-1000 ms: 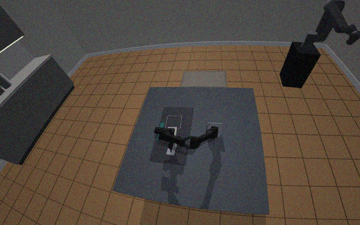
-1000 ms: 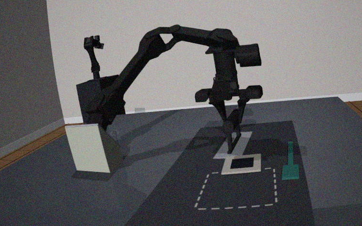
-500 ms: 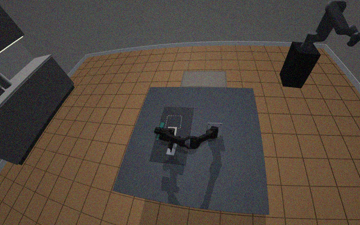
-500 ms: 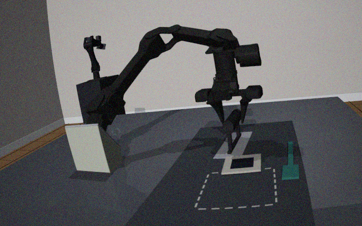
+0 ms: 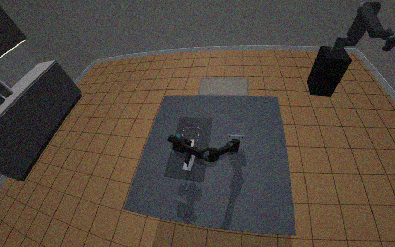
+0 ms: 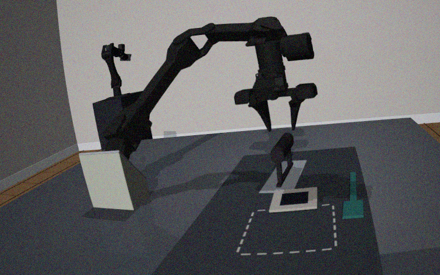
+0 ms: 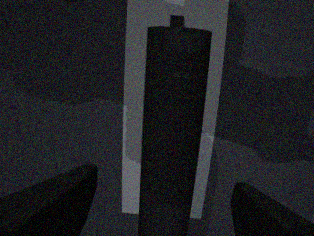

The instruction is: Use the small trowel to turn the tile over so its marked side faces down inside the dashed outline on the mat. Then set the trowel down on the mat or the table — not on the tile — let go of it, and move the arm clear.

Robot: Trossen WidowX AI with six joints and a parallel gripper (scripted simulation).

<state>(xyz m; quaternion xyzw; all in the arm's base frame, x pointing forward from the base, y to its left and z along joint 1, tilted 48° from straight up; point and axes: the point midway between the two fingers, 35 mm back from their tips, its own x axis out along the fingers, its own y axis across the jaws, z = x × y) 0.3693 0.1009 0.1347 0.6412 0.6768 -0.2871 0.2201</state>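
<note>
The dark mat lies 3 cm ahead of my gripper tip, 13 cm to the right of it and 13 cm below it. From my gripper tip the other things lie so: white tile (5 cm ahead, 14 cm to the right, 11 cm below); then teal trowel (17 cm ahead, 14 cm to the right, 11 cm below).
</note>
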